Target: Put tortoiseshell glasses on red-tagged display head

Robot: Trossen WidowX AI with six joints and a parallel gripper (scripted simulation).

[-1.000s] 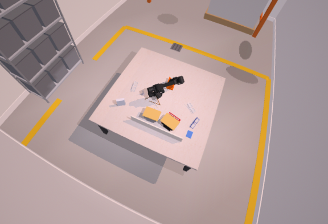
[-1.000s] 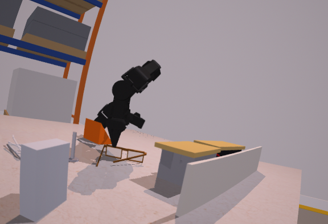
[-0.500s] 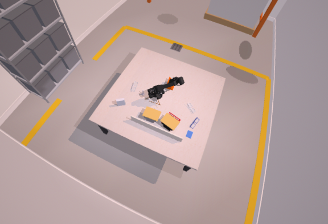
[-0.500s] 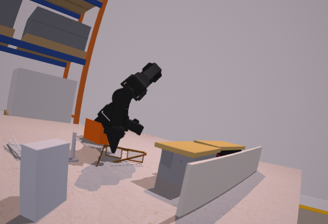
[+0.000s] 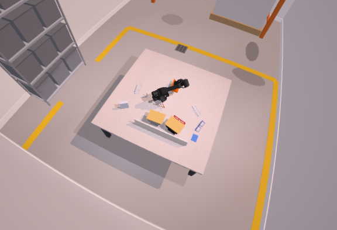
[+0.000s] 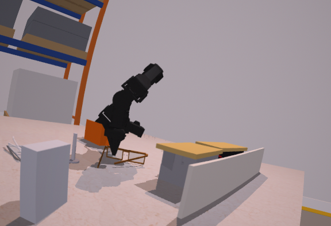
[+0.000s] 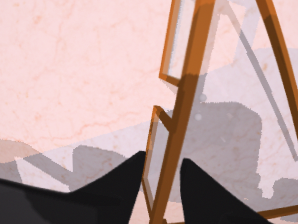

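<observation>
The grey stand is 170 mm to the right of my gripper tip, 10 mm behind it and 10 mm above it. The rest, counted from my gripper tip: white panel 400 mm ahead, 110 mm to the left, 40 mm above; then grey block 370 mm to the right, 200 mm ahead, 40 mm above; then display head 240 mm ahead, 40 mm above, 30 mm to the left.
</observation>
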